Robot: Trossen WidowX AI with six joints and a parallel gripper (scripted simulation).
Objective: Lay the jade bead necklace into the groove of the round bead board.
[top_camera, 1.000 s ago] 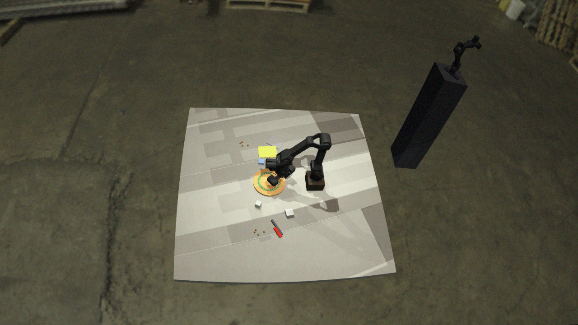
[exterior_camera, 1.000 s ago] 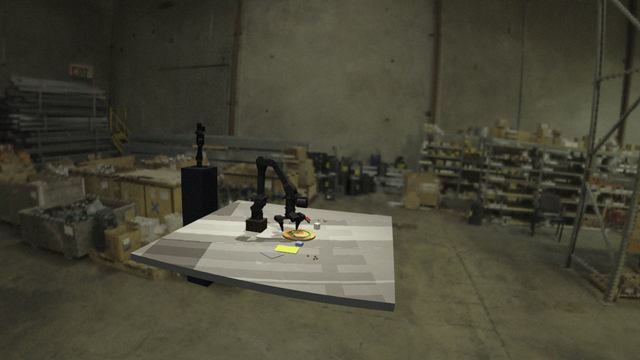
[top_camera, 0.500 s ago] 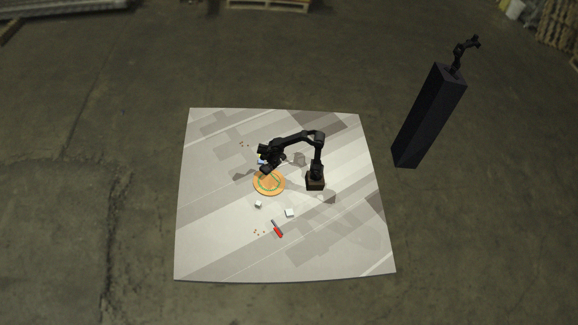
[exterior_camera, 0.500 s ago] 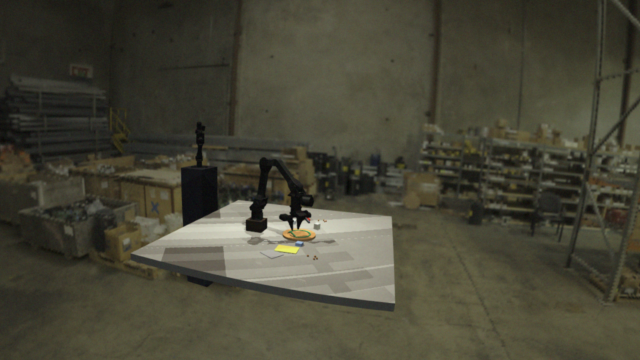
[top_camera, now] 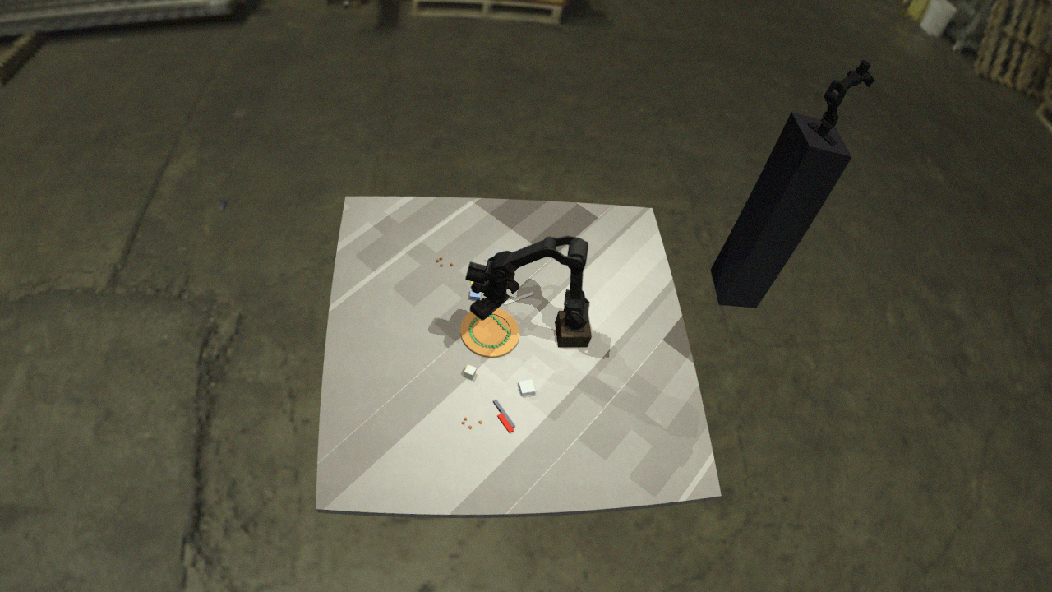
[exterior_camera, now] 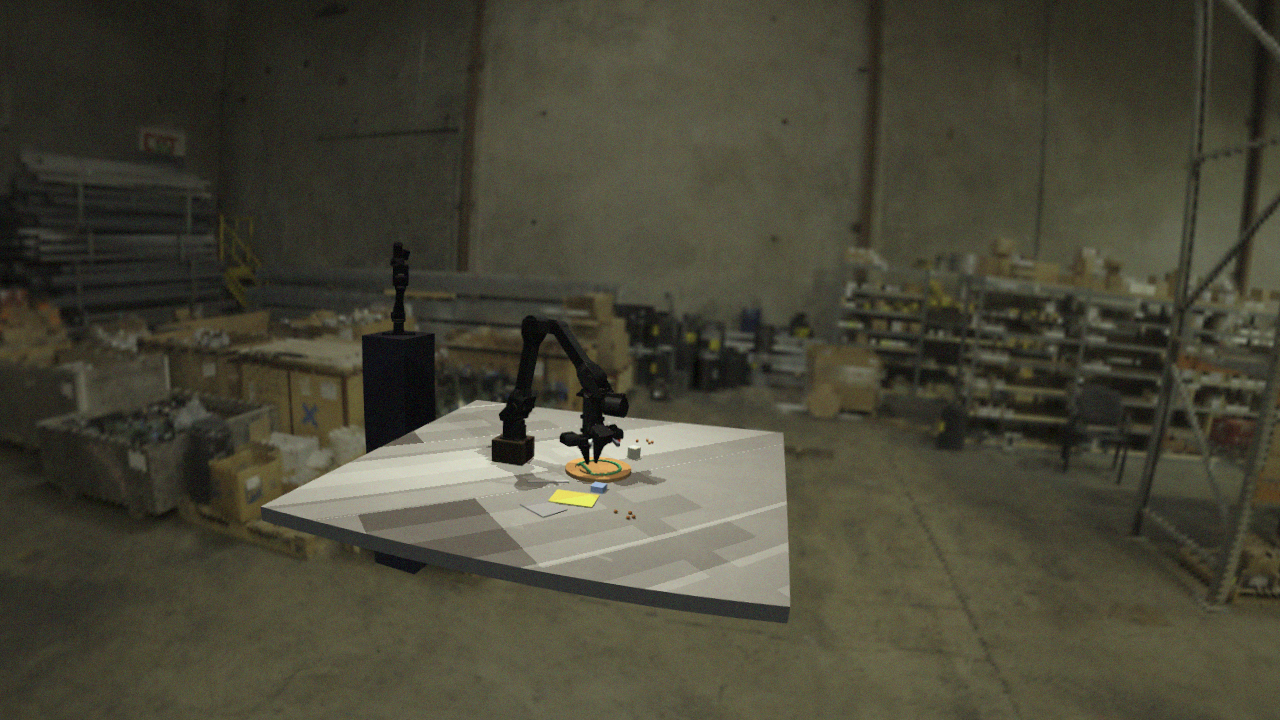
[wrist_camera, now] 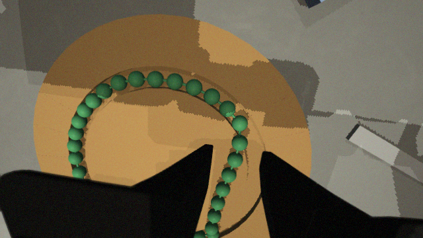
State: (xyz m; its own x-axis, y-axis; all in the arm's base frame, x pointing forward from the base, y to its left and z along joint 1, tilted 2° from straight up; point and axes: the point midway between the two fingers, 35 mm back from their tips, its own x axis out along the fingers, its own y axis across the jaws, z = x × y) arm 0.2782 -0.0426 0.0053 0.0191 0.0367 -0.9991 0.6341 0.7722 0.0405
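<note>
My gripper tip is 6 cm short of the blue block, 9 cm to the left of it and 3 cm above it. Round my gripper tip: yellow pad: 2 cm ahead, 18 cm to the right, 4 cm below; then white strip: 10 cm behind, 9 cm to the right, 4 cm below; then cream cube: 6 cm ahead, 23 cm to the left, 2 cm below.
</note>
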